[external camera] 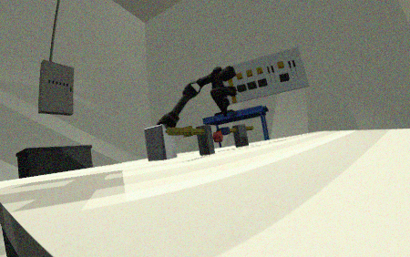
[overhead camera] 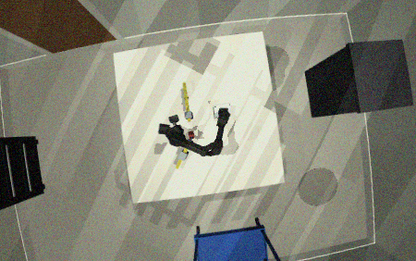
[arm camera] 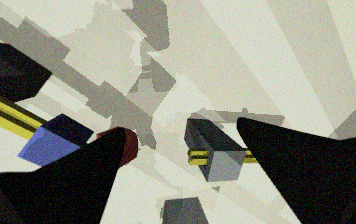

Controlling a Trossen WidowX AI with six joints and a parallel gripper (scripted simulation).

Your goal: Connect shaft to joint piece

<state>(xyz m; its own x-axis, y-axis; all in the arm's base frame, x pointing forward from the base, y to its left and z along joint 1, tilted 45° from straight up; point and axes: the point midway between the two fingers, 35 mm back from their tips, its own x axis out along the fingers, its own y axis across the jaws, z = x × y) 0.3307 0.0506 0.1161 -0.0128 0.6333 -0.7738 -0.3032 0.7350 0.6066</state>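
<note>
Now: gripper tip 80 mm past the red joint piece, 60 mm to the right of it and 90 mm above it.
</note>
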